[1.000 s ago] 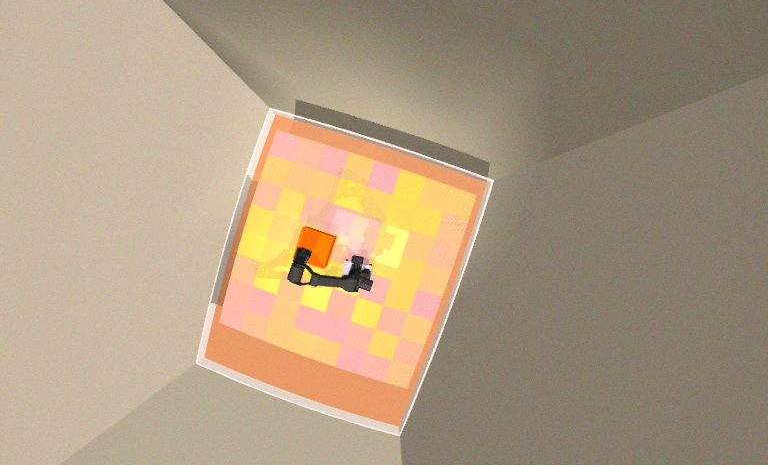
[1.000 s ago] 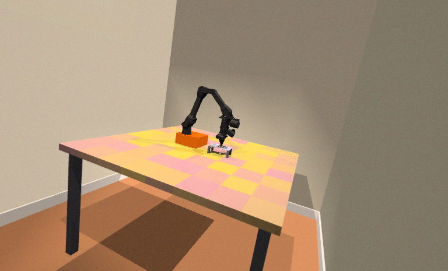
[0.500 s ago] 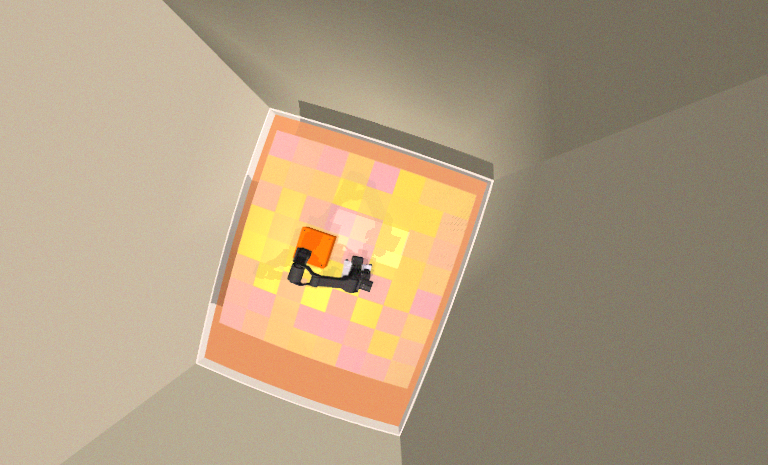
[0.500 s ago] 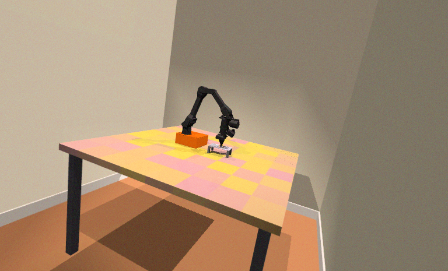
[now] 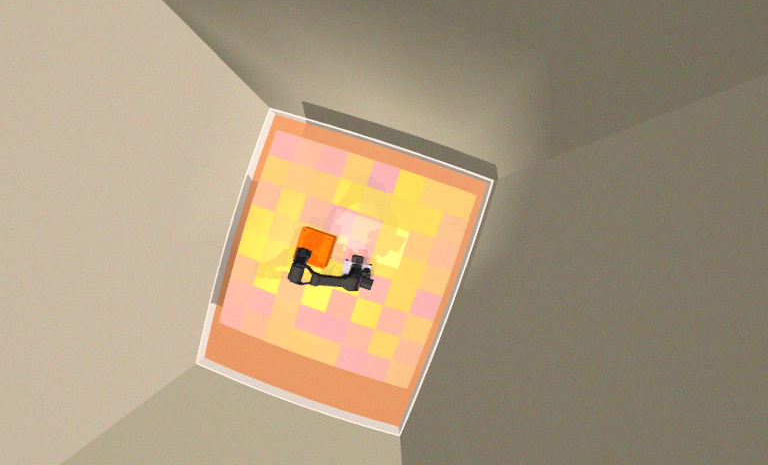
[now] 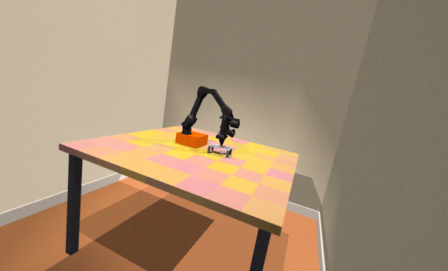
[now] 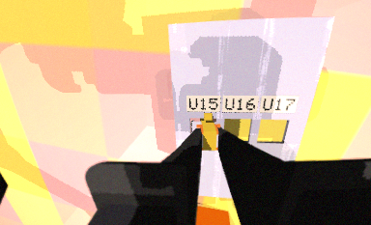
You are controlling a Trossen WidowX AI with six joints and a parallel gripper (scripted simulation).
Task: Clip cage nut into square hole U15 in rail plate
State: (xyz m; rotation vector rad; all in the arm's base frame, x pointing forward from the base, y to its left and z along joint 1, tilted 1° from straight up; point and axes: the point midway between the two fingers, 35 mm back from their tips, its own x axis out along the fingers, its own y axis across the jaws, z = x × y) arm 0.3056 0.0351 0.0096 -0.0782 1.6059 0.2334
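My gripper tip is 1 cm above the cage nut.
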